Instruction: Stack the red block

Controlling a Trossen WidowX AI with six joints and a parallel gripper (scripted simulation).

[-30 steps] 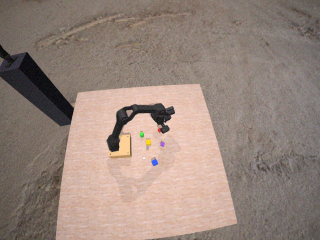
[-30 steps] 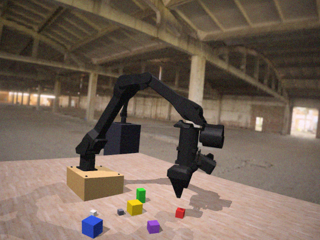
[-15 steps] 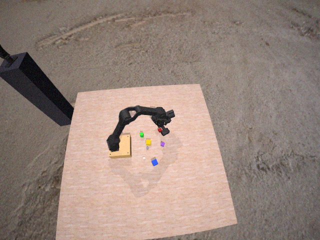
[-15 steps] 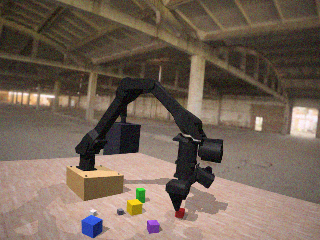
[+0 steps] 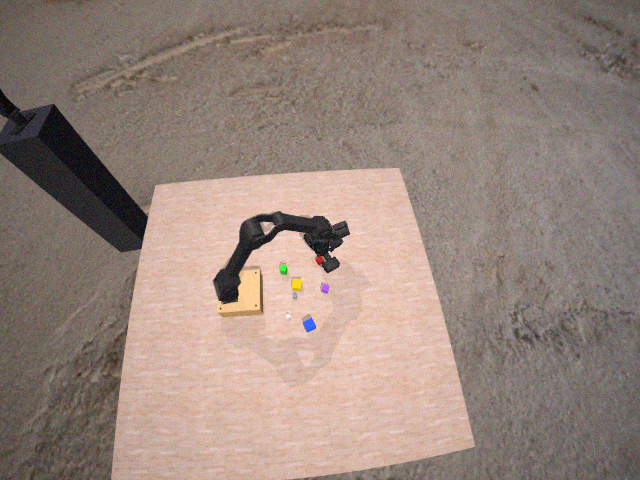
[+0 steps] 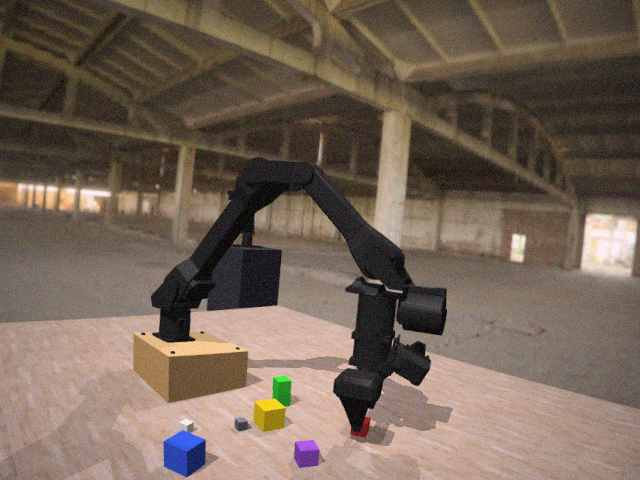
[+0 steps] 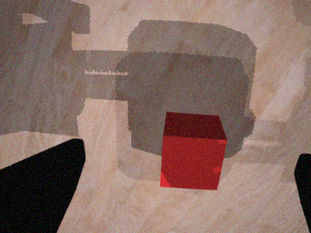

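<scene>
My gripper tip is now 1 cm above the red block. From my gripper tip the other things lie so: small grey block (14 cm to the right, 13 cm behind, 2 cm below); then purple block (13 cm to the right, 1 cm below, 1 cm behind); then yellow block (12 cm behind, 9 cm to the right, 1 cm below).
</scene>
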